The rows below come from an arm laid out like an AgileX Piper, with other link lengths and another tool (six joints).
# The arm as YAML. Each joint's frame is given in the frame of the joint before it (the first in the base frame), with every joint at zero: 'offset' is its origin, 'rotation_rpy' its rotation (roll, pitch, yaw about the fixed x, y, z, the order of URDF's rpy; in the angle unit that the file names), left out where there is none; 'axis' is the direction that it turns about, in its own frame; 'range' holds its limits. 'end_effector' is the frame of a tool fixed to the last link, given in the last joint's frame.
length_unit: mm
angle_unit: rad
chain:
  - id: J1
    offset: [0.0, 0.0, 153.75]
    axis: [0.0, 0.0, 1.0]
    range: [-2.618, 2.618]
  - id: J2
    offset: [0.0, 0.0, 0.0]
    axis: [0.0, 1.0, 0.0]
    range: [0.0, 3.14]
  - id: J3
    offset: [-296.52, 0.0, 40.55]
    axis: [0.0, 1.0, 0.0]
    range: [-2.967, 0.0]
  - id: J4
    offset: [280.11, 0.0, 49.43]
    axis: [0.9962, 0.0, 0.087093]
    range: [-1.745, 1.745]
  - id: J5
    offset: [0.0, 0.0, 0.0]
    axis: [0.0, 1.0, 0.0]
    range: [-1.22, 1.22]
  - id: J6
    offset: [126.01, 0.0, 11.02]
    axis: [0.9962, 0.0, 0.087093]
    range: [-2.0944, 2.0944]
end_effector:
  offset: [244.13, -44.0, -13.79]
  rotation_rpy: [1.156, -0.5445, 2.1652]
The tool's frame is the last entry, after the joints.
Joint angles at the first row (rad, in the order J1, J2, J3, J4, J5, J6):
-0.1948 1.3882 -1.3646 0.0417 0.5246 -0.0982
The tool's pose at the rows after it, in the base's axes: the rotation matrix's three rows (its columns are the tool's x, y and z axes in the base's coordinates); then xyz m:
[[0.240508, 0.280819, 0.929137], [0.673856, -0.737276, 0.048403], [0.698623, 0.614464, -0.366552]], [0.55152, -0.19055, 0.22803]
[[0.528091, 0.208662, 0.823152], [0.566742, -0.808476, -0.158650], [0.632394, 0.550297, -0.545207]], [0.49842, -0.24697, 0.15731]
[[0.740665, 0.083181, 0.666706], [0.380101, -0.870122, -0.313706], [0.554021, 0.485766, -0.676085]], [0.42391, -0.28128, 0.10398]
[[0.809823, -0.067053, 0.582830], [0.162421, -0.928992, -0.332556], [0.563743, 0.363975, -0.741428]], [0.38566, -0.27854, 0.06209]
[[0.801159, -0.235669, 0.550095], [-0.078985, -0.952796, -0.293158], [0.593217, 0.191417, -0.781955]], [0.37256, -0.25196, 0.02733]
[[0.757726, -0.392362, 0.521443], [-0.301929, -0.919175, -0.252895], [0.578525, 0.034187, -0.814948]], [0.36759, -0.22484, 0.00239]
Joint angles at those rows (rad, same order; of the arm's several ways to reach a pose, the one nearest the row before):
-0.2005 1.5702 -1.5277 -0.1437 0.7383 0.1737
-0.2194 1.7074 -1.5896 -0.3432 0.9155 0.4290
-0.2739 1.7903 -1.5958 -0.4160 1.0697 0.6012
-0.3616 1.8415 -1.5975 -0.3208 1.1217 0.6735
-0.4482 1.8812 -1.5975 -0.1576 1.1395 0.7278
-0.5222 1.9255 -1.5995 -0.0146 1.1587 0.7871

